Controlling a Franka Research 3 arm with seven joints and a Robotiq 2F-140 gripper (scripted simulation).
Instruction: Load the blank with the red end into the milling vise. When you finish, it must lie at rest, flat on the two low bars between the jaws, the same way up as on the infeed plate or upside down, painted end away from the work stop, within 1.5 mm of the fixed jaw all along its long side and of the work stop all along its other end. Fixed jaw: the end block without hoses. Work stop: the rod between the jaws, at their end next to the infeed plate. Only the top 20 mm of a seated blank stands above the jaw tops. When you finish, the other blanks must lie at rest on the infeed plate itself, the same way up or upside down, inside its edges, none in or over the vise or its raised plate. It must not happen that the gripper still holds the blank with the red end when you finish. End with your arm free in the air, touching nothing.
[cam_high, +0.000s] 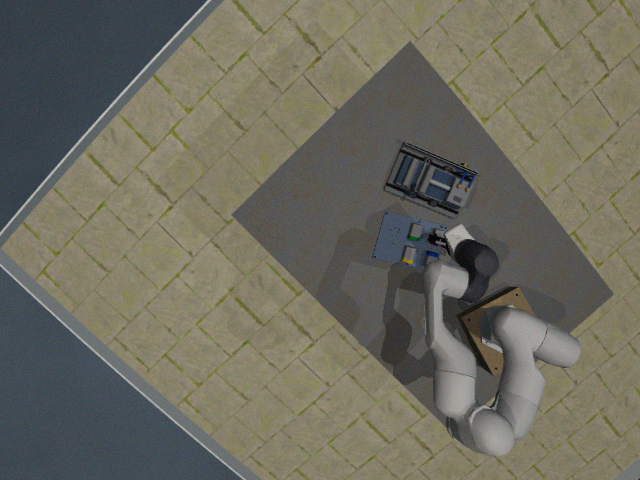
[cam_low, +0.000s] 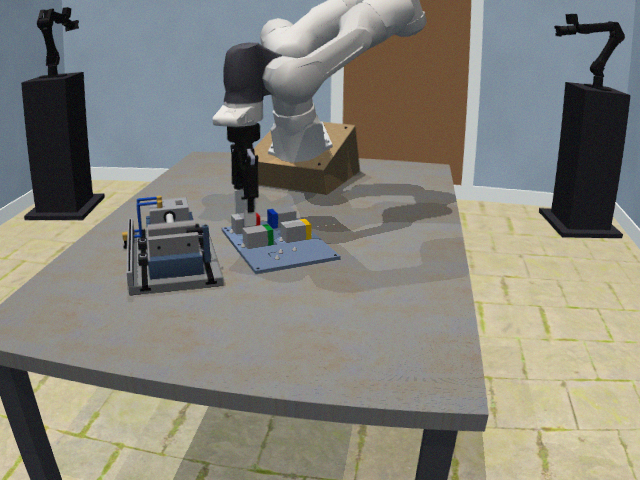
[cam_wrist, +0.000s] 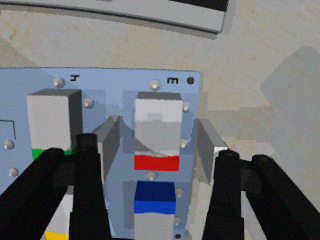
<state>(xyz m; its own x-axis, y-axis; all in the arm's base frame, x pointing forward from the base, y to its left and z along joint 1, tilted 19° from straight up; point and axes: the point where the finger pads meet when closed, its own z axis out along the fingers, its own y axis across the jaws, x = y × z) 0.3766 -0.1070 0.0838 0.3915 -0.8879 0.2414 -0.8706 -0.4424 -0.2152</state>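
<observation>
My gripper is now 4 cm above the red-ended blank. Also, from my hand: blue blank: 4 cm behind, 8 cm to the left, 4 cm below; then green blank: 8 cm ahead, 4 cm to the left, 4 cm below; then blue infeed plate: 7 cm ahead, 8 cm to the left, 6 cm below.
</observation>
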